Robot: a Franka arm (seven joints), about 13 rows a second.
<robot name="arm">
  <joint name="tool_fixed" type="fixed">
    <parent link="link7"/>
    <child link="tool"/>
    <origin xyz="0 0 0.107"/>
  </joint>
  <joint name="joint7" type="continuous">
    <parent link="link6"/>
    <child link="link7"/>
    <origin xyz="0.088 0 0" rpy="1.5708 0 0"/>
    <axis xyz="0 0 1"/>
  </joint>
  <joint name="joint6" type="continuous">
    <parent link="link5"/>
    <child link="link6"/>
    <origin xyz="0 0 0" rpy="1.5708 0 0"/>
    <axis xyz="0 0 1"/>
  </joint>
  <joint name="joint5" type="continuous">
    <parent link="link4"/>
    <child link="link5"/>
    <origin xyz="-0.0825 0.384 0" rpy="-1.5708 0 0"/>
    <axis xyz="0 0 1"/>
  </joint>
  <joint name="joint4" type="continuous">
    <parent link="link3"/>
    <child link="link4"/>
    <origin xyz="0.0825 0 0" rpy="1.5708 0 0"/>
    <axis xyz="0 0 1"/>
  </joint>
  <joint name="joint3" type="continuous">
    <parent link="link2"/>
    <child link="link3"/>
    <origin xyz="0 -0.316 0" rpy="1.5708 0 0"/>
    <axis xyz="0 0 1"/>
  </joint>
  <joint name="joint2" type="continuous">
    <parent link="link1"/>
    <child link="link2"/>
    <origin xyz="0 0 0" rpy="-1.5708 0 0"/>
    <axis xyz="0 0 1"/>
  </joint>
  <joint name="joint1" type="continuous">
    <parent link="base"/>
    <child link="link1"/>
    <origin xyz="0 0 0.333"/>
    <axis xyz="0 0 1"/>
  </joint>
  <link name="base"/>
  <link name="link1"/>
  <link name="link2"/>
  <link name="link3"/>
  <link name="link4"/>
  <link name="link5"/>
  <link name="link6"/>
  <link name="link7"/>
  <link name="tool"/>
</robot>
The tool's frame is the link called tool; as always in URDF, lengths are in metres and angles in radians. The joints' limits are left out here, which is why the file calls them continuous.
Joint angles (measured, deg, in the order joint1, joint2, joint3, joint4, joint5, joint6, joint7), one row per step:
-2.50 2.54 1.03 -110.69 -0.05 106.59 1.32
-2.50 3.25 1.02 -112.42 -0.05 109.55 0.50
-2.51 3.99 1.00 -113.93 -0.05 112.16 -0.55
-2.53 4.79 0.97 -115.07 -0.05 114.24 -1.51
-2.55 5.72 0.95 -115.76 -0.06 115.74 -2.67
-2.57 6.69 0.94 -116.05 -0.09 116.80 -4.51
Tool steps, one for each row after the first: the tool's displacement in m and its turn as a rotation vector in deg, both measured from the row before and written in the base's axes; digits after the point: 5 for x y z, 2 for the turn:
0.00134 -0.00014 -0.01687 0.09 -0.52 0.81
0.00082 -0.00032 -0.01576 0.11 -0.36 1.02
0.00074 -0.00051 -0.01403 0.10 -0.14 0.91
0.00120 -0.00044 -0.01249 0.12 0.12 1.12
0.00180 -0.00038 -0.01035 0.18 0.19 1.82

